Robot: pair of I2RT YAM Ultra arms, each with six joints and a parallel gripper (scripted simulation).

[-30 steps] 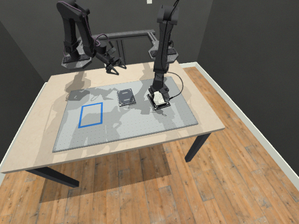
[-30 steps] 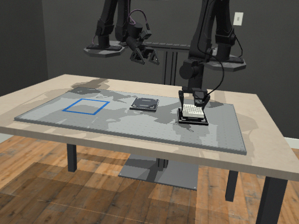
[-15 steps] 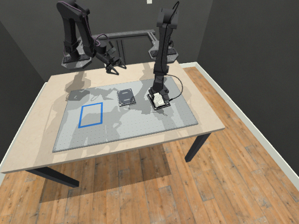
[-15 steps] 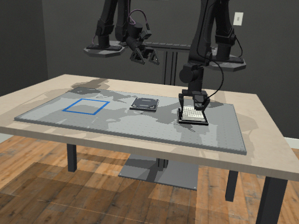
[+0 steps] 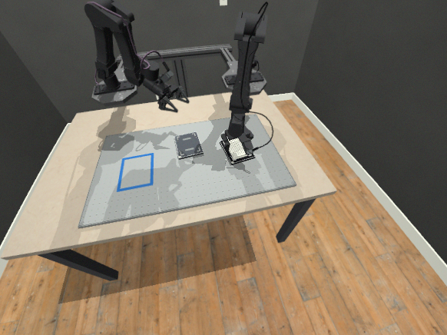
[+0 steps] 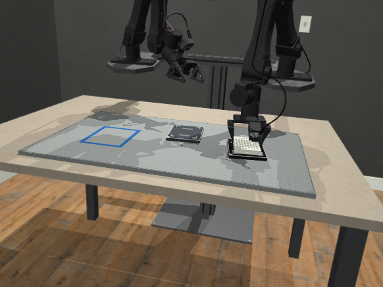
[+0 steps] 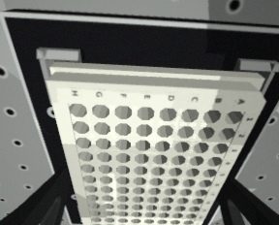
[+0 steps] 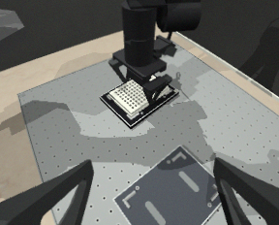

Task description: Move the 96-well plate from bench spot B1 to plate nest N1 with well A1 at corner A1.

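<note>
Right now the white 96-well plate is 10 mm below my left hand. Round my left hand: black plate nest 20 mm below.
</note>
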